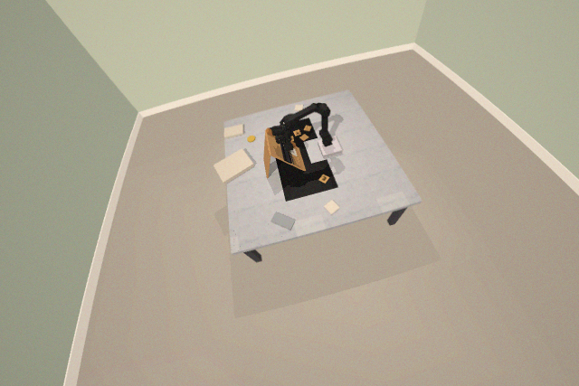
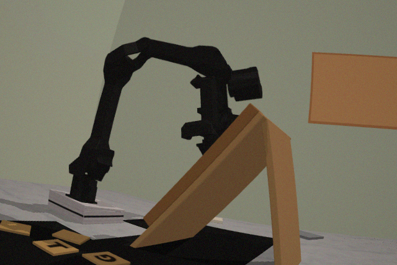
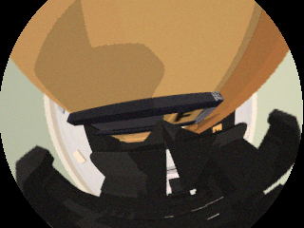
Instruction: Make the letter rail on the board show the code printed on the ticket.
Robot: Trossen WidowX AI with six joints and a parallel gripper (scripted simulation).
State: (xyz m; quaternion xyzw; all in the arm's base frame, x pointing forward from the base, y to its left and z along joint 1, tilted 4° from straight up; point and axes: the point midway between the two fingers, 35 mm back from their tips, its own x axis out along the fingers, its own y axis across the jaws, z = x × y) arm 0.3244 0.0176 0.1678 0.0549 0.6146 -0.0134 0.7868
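Now: the orange F tile 3 cm to the right of my gripper tip. From my gripper tip the other things lie so: white ticket (9 cm below, 5 cm behind, 2 cm to the right); cream box (43 cm ahead, 15 cm below, 13 cm to the right); black mat (17 cm below, 13 cm behind, 4 cm to the right).
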